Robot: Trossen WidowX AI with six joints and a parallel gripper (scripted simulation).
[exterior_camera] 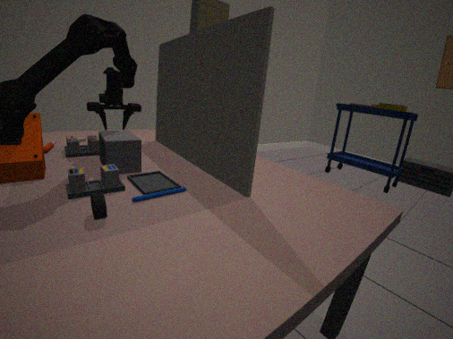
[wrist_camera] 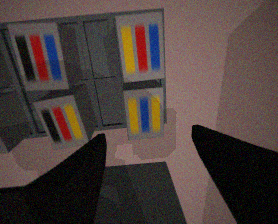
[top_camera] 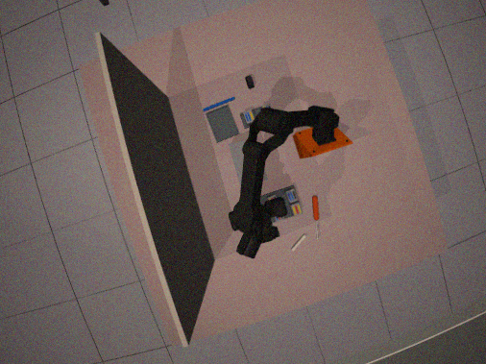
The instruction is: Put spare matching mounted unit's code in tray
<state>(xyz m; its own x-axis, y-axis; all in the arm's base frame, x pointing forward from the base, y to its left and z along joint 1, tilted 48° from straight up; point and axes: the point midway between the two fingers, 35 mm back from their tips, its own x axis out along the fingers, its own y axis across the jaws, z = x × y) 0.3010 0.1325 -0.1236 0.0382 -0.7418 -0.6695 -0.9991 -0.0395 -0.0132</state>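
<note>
My gripper tip is now 4 cm above the grey spare. From my gripper tip the other things lie so: grey mounted unit (17 cm to the right, 3 cm below, 2 cm behind); flat dark tray (35 cm to the right, 8 cm below, 4 cm ahead); tall dark panel (23 cm ahead, 17 cm to the right, 14 cm above).
</note>
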